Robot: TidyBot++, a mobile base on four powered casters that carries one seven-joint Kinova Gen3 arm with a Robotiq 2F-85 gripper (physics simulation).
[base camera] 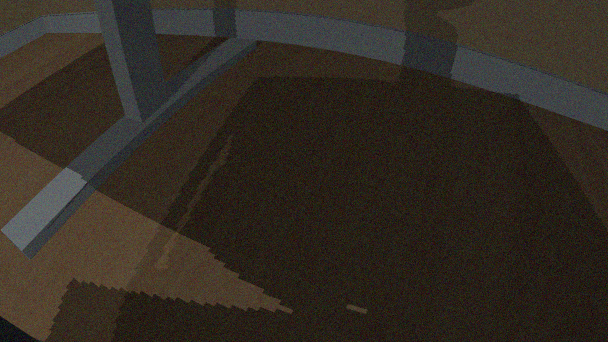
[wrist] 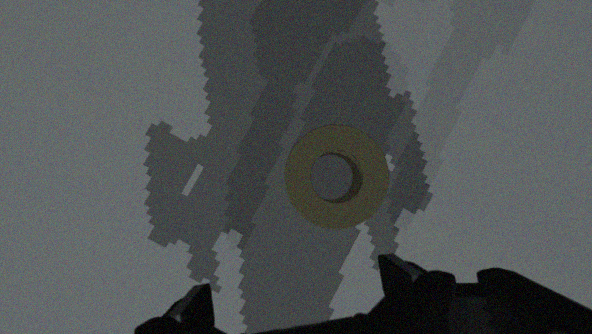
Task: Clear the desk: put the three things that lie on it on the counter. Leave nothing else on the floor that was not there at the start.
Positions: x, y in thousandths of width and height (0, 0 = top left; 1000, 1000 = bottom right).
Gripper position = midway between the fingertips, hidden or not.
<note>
I see my gripper (wrist: 503, 864) and a grey desk (wrist: 254, 451).
</note>
